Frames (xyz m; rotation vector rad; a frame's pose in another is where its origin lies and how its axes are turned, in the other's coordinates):
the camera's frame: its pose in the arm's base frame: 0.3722 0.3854 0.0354 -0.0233 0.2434 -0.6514
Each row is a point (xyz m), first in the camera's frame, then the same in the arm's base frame.
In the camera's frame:
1: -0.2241 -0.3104 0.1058
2: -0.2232 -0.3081 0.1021
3: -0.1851 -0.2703 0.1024
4: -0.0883 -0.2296 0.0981
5: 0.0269 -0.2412 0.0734
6: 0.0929 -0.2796 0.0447
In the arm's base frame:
1: 0.0392 0.2676 0.2171
2: 0.0404 0.2691 0.2131
3: 0.0923 0.2762 0.2014
4: 0.1900 0.2505 0.1722
5: 0.2658 0.1732 0.1244
6: 0.2869 0.1044 0.0859

